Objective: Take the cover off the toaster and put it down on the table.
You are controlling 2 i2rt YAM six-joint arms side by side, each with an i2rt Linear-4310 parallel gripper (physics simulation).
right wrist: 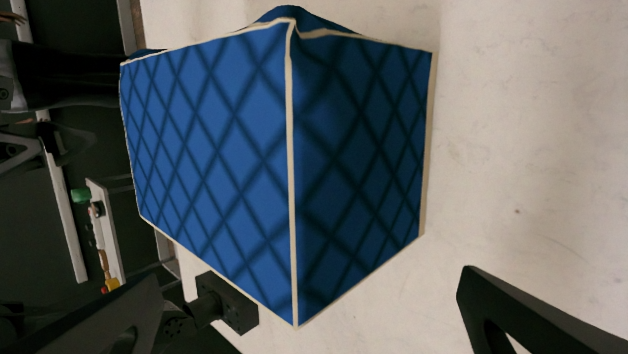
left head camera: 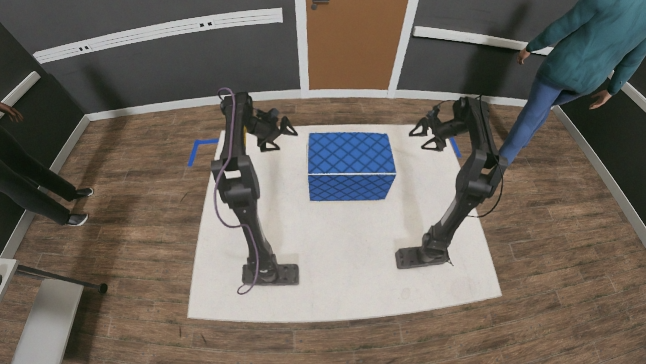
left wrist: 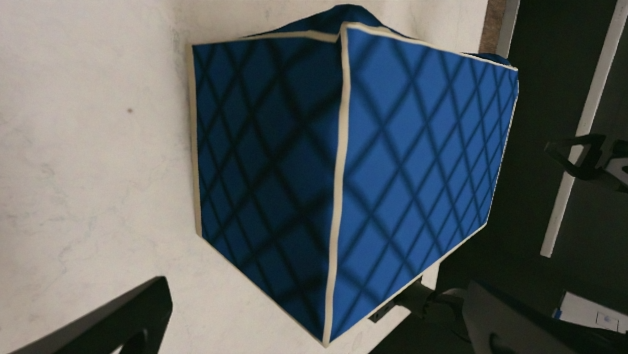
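The blue quilted cover (left head camera: pixel 351 152) (left wrist: pixel 425 150) (right wrist: pixel 215 145) with pale piping stands boxy and upright on the white table (left head camera: pixel 350 250) (left wrist: pixel 90 175) (right wrist: pixel 525 125), towards its back middle. The toaster does not show in any view; whether it is under the cover is hidden. My left gripper (left head camera: pixel 287 141) (left wrist: pixel 317 292) is open and empty, to the left of the cover and apart from it. My right gripper (left head camera: pixel 416 141) (right wrist: pixel 309 284) is open and empty, to the right of the cover and apart from it. Each wrist view shows the cover's near upright edge beyond the spread fingers.
A person in a teal top (left head camera: pixel 582 55) stands past the table's back right corner. Another person's dark legs (left head camera: pixel 30 175) show at the left. A brown door (left head camera: pixel 356 50) is behind the table. A grey-white bench (left head camera: pixel 47 322) stands at the lower left.
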